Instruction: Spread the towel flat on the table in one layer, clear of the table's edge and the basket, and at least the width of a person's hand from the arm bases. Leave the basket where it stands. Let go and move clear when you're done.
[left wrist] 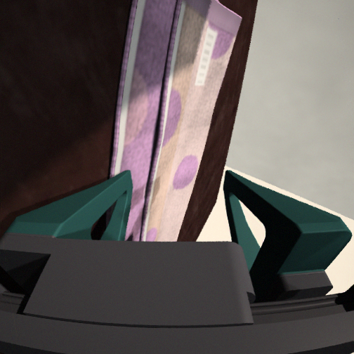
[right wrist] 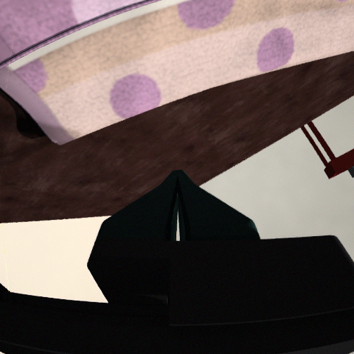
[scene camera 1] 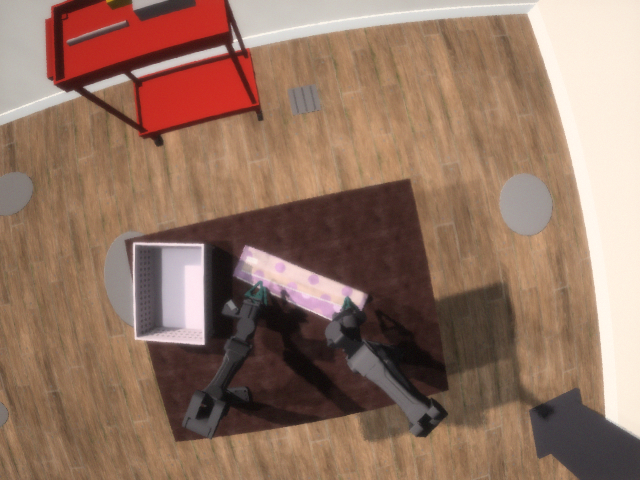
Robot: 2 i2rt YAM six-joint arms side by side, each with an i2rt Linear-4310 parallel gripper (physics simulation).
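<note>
The towel (scene camera 1: 305, 281) (left wrist: 192, 130) (right wrist: 215, 45) is a long narrow folded strip, pink and beige with purple dots. It lies slanted on the dark brown table (scene camera 1: 351, 227) (left wrist: 55, 100) (right wrist: 125, 160), with lengthwise fold edges and a purple band along its near side. My left gripper (scene camera 1: 257, 290) (left wrist: 177, 177) is open and empty, over the near edge by the towel's left end. My right gripper (scene camera 1: 347, 298) (right wrist: 177, 178) is shut with its fingertips together, over the towel's right end in the scene view; no cloth shows between them. Their exact heights are unclear.
The white basket (scene camera 1: 204, 289) stands at the table's left, a short gap from the towel's left end. The arm bases (scene camera 1: 204, 415) (scene camera 1: 428, 415) are at the near edge. A red cart (scene camera 1: 149, 46) stands beyond the table by the wall.
</note>
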